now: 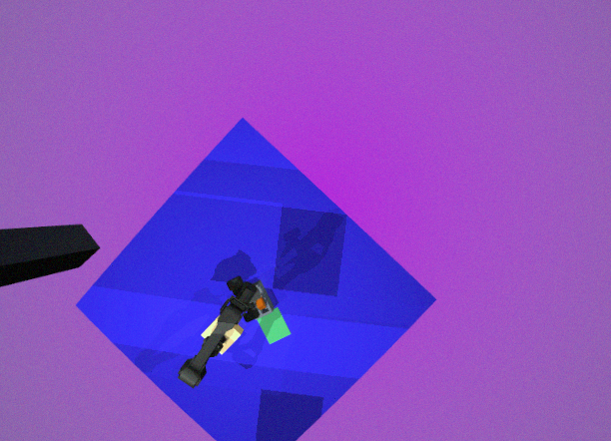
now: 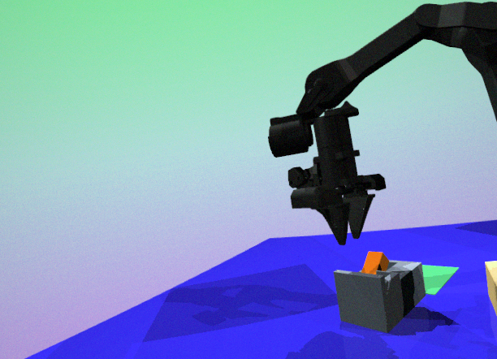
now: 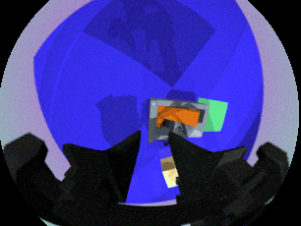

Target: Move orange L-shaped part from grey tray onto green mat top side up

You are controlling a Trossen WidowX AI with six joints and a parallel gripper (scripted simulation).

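The orange L-shaped part lies 100 mm below my gripper tip, 40 mm to the right of it and 20 mm behind it. The rest, counted from my gripper tip: green mat (220 mm to the right, 160 mm below, 60 mm behind).
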